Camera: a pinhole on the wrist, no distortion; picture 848 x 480 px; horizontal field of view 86.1 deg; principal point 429.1 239.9 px. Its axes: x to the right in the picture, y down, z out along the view. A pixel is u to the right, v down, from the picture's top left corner.
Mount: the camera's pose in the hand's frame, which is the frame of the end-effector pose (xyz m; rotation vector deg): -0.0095 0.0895 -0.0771 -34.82 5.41 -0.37
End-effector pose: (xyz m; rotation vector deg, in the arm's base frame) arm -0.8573 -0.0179 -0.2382 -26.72 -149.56 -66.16
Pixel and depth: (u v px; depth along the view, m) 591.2 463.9 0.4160
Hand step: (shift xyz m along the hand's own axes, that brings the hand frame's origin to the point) 0.1716 0.4901 0.1327
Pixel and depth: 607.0 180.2 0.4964
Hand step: 0.2306 0.3122 0.3487
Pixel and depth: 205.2 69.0 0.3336
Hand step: -0.1404 0.1820 0.2813
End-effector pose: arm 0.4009 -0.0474 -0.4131 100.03 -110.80 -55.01
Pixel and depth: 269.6 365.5 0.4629
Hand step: -0.1324 0.4640 0.2420
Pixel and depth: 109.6 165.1 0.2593
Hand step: -0.1668 0.2084 0.1749
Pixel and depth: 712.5 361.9 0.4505
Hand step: 0.3087 0.4361 0.1974
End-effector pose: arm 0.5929 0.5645 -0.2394 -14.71 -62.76 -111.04
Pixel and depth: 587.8 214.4 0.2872
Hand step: 0.1168 0.2365 0.1580
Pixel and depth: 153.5 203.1 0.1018
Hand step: -0.0617 0.1428 0.0161
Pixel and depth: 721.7 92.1 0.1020
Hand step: 0.0659 0.1181 0.0195
